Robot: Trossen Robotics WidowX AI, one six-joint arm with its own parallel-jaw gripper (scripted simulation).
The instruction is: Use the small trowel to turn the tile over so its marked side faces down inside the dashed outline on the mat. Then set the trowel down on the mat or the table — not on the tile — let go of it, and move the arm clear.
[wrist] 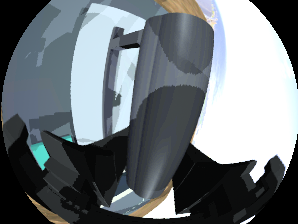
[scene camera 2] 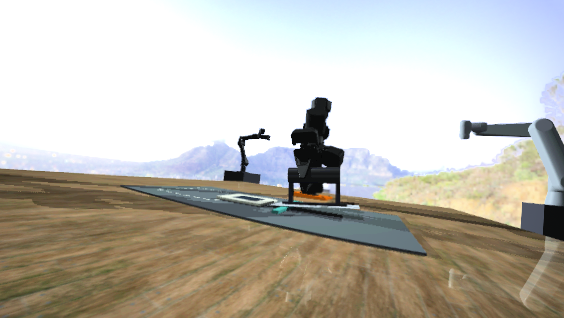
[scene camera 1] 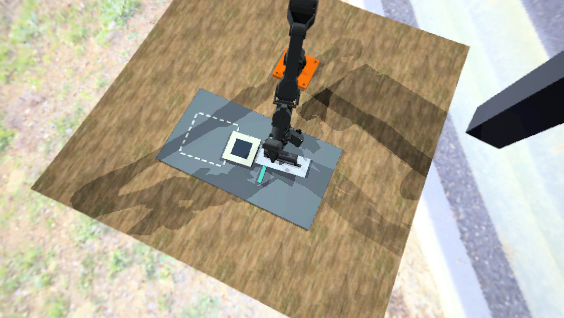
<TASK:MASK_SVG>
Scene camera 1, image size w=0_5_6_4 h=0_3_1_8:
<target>gripper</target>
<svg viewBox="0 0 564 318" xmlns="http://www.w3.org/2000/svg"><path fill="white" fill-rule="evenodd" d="M301 129L292 130L290 129L291 124L286 128L280 129L273 122L271 123L272 132L269 134L269 137L273 139L267 138L262 142L261 147L268 151L271 163L277 160L277 154L283 149L283 146L288 144L288 141L296 147L300 147L304 141Z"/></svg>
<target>tile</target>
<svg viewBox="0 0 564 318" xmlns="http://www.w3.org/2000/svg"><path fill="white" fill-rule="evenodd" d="M233 131L222 158L251 167L261 140Z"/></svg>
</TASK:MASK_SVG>
